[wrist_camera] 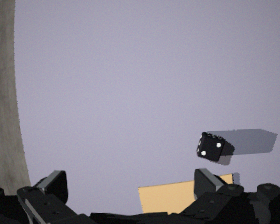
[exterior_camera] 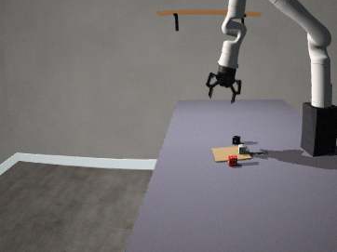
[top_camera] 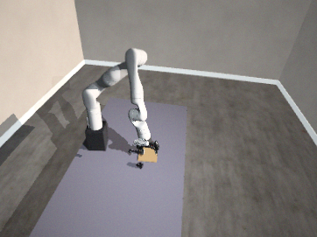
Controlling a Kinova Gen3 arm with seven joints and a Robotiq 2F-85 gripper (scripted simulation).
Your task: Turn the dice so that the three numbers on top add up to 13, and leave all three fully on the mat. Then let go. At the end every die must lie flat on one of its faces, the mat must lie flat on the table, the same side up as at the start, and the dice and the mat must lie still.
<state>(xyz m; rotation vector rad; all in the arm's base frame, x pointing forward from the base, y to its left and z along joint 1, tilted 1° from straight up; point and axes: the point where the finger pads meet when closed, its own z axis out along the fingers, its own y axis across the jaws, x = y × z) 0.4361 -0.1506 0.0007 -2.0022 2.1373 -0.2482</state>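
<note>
Now: the black die 70 mm behind my hand, 10 mm to the left of it and 170 mm below it. From my hand the other things lie so: tan mat: 40 mm behind, 140 mm to the left, 190 mm below; then red die: 40 mm behind, 240 mm to the left, 170 mm below; then white die: 80 mm behind, 140 mm to the left, 170 mm below.
</note>
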